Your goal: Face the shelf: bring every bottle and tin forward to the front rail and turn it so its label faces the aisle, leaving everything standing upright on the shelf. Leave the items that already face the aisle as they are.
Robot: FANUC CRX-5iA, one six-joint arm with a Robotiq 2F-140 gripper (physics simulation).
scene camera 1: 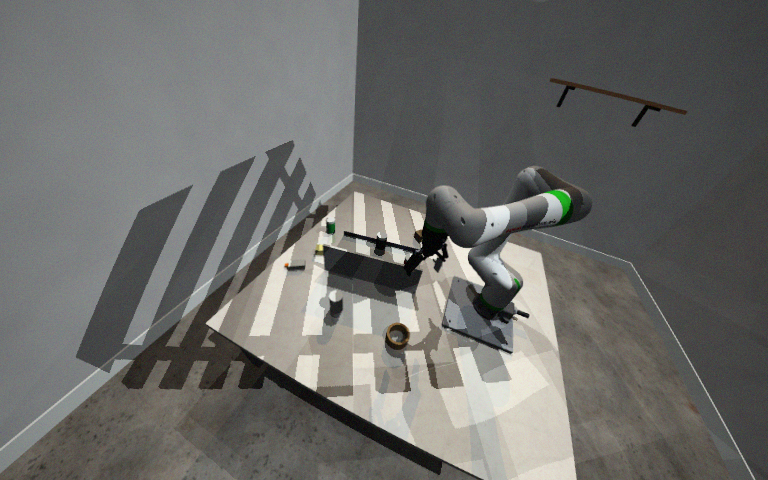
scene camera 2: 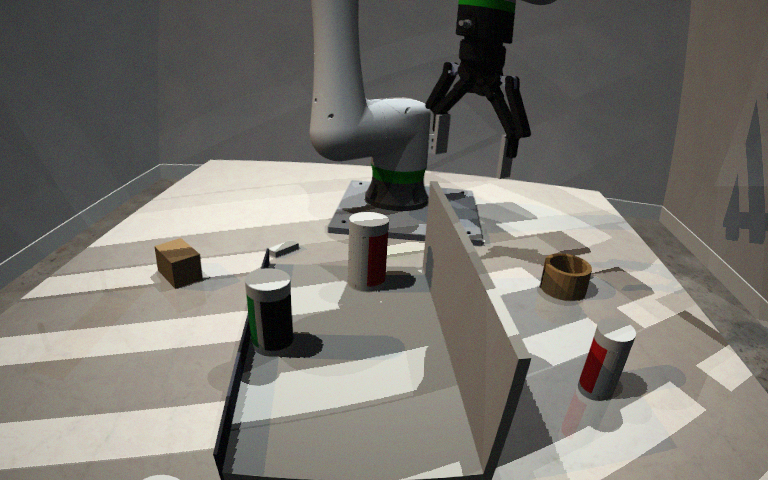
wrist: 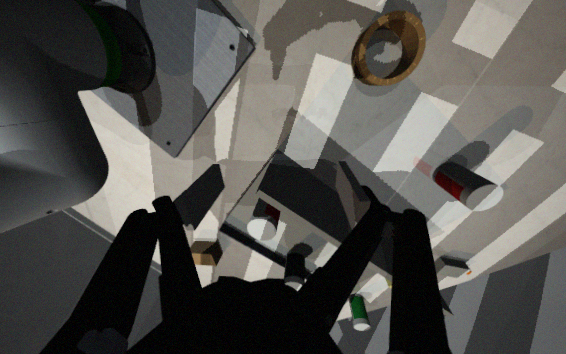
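Seen in the pictures: gripper, fingertip midpoint: [scene camera 1: 422, 274] [scene camera 2: 470, 164] [wrist: 277, 175]; arm's base, origin of the base link: [scene camera 1: 487, 306] [scene camera 2: 396, 199] [wrist: 120, 52].
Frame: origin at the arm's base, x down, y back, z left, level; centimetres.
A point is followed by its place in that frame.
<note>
A white tin with a red label [scene camera 2: 376, 260] @(x -5.8, y -46.1, z 1.1 cm) [wrist: 261, 227] @(x -11.4, y -43.2, z -0.1 cm) stands upright on the shelf, between the front rail [scene camera 2: 231, 396] @(x -2.9, y -78.6, z -10.6 cm) [wrist: 252, 245] @(x -2.4, y -51.4, z -15.9 cm) and back panel [scene camera 2: 481, 316] @(x -12.9, y -71.6, z 15.0 cm) [scene camera 1: 362, 268] @(x -7.1, y -63.0, z 14.5 cm). Its red side is turned toward the panel. A white-topped tin [scene camera 2: 275, 319] @(x -6.3, y -66.5, z -8.6 cm) [scene camera 1: 381, 242] @(x -7.3, y -63.0, z -7.5 cm) [wrist: 295, 265] @(x -5.7, y -62.1, z -8.1 cm) stands upright close against the rail, with its green side toward the rail and a black side toward scene camera 2. My gripper [scene camera 2: 471, 161] @(x -19.2, y -34.6, z 14.3 cm) [scene camera 1: 424, 266] @(x -19.2, y -34.6, z 14.3 cm) [wrist: 277, 175] @(x -19.2, y -34.6, z 14.3 cm) is open and empty, above the shelf's robot-side end, higher than the panel in the scene camera 2 view.
A red-labelled tin [scene camera 2: 603, 359] @(x -4.9, y -67.3, z 32.9 cm) [scene camera 1: 335, 302] @(x -7.4, y -63.6, z 37.1 cm) [wrist: 465, 185] @(x -6.2, y -62.2, z 33.7 cm) and wooden ring [scene camera 2: 566, 280] @(x -2.1, y -39.5, z 33.7 cm) [scene camera 1: 397, 335] @(x 1.4, y -34.7, z 31.3 cm) [wrist: 362, 62] @(x -3.2, y -33.4, z 30.9 cm) are behind the panel. A wooden block [scene camera 2: 178, 263] @(x -2.7, y -49.5, z -32.4 cm) [wrist: 206, 251] @(x -2.3, y -44.5, z -31.3 cm) lies before the rail. A green tin [scene camera 1: 330, 226] @(x -4.6, y -96.7, z -7.0 cm) [wrist: 358, 307] @(x -2.9, y -95.9, z -8.0 cm) stands beyond the shelf's far end.
</note>
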